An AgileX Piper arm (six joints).
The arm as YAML. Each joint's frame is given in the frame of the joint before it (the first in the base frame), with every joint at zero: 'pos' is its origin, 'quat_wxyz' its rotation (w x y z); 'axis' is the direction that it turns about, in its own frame. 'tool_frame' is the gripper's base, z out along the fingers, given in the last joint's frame.
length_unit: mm
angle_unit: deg
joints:
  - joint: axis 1
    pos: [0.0, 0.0, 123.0]
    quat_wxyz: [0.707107, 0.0, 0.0, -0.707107]
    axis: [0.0, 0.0, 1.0]
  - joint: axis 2
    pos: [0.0, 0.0, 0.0]
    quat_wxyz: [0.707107, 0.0, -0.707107, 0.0]
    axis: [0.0, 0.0, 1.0]
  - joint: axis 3
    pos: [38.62, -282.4, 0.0]
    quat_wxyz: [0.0, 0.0, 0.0, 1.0]
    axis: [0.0, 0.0, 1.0]
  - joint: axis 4
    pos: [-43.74, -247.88, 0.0]
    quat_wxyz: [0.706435, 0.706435, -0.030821, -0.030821]
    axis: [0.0, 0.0, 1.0]
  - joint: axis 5
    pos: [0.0, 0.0, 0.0]
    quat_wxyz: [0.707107, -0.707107, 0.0, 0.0]
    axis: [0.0, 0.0, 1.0]
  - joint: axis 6
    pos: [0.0, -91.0, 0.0]
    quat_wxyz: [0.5, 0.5, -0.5, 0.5]
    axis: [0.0, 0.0, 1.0]
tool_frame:
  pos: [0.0, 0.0, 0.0]
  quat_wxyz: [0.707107, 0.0, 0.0, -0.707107]
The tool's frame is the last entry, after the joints.
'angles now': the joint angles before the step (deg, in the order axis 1, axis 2, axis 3, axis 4, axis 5, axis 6). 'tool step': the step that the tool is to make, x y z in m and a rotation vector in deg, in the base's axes. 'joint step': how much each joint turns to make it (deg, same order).
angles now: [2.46, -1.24, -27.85, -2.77, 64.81, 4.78]
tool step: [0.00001, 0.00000, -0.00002, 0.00, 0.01, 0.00]
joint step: [0.00, 0.00, 0.00, 0.00, 0.00, 0.00]
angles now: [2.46, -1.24, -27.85, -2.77, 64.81, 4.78]
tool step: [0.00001, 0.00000, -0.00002, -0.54, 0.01, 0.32]
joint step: [0.00, 0.00, 0.00, 0.00, 0.00, -0.63]
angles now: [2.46, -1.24, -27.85, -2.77, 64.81, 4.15]
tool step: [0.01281, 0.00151, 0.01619, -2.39, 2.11, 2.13]
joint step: [0.00, 6.35, -2.89, 0.64, -1.38, -3.30]
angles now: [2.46, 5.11, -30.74, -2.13, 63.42, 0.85]
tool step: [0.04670, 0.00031, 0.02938, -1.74, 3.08, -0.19]
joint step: [0.02, 15.42, -5.31, -1.45, -6.98, -0.18]
